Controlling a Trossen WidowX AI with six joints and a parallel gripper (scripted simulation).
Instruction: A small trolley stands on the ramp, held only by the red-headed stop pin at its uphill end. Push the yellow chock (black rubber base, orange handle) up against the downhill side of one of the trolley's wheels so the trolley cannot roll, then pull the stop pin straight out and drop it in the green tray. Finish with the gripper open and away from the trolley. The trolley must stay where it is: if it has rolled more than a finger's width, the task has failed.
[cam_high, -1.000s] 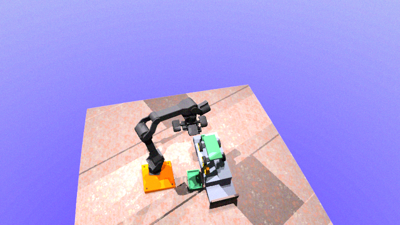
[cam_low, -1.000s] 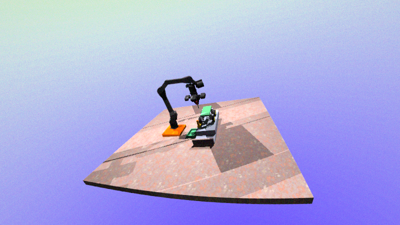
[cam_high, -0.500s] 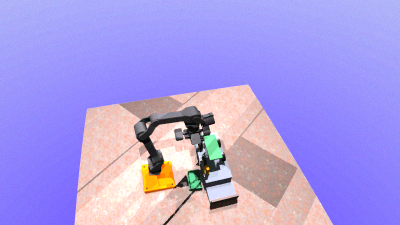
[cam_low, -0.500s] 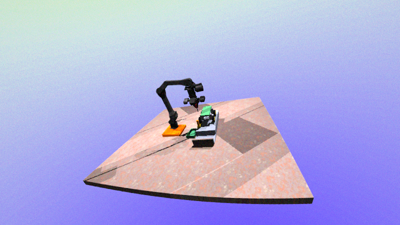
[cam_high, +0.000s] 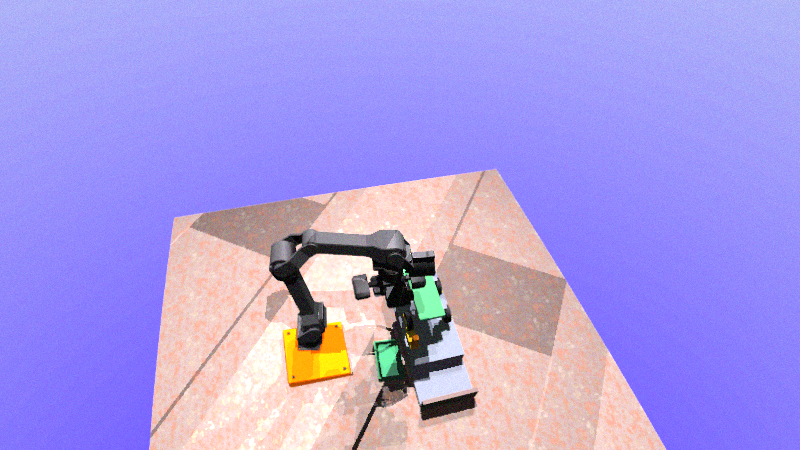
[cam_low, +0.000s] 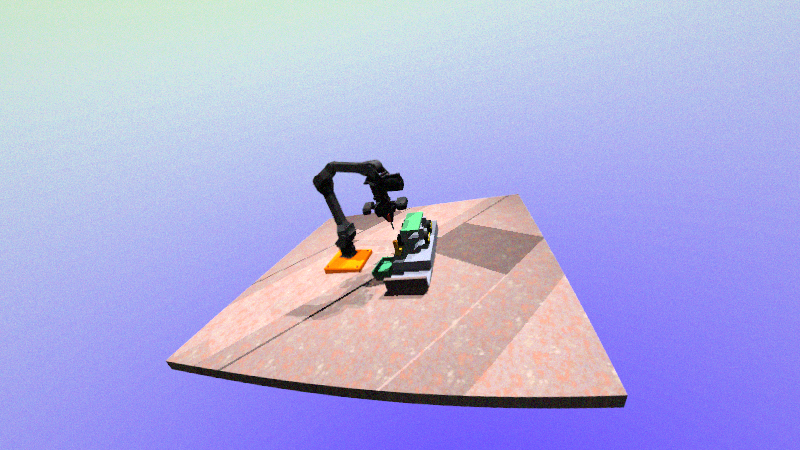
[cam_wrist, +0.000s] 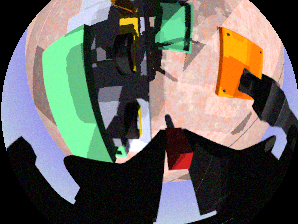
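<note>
The green tray lies 13 cm to the right of my gripper tip and 16 cm below it. Round my gripper tip: red-headed stop pin (right at my gripper tip); yellow chock (6 cm ahead, 10 cm to the right, 7 cm below); trolley (10 cm ahead, 4 cm below).
</note>
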